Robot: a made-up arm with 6 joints. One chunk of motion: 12 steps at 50 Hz.
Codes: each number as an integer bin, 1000 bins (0 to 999) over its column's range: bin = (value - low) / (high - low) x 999, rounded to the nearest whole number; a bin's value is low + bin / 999 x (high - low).
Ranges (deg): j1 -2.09..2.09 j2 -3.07..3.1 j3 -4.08..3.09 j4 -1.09..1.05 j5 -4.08..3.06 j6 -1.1..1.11
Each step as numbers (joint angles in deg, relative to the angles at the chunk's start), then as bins.
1 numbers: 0.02 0.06 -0.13 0.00 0.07 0.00
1 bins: 504 507 550 509 581 497
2 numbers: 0.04 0.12 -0.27 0.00 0.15 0.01
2 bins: 509 517 531 509 592 502
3 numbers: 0.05 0.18 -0.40 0.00 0.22 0.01
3 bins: 511 526 513 509 602 502
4 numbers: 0.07 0.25 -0.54 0.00 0.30 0.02
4 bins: 516 538 493 509 613 506
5 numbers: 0.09 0.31 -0.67 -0.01 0.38 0.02
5 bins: 521 547 475 504 624 506
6 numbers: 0.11 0.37 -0.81 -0.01 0.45 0.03
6 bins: 526 557 456 504 634 511
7 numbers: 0.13 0.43 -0.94 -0.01 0.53 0.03
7 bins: 531 567 437 504 645 511
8 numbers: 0.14 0.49 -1.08 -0.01 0.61 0.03
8 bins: 533 576 418 504 656 511
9 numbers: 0.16 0.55 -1.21 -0.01 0.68 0.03
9 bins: 538 586 400 504 666 511
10 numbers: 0.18 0.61 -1.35 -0.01 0.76 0.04
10 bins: 543 596 380 504 677 515
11 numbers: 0.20 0.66 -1.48 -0.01 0.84 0.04
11 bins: 547 604 362 504 688 515
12 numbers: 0.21 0.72 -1.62 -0.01 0.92 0.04
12 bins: 550 614 343 504 700 515
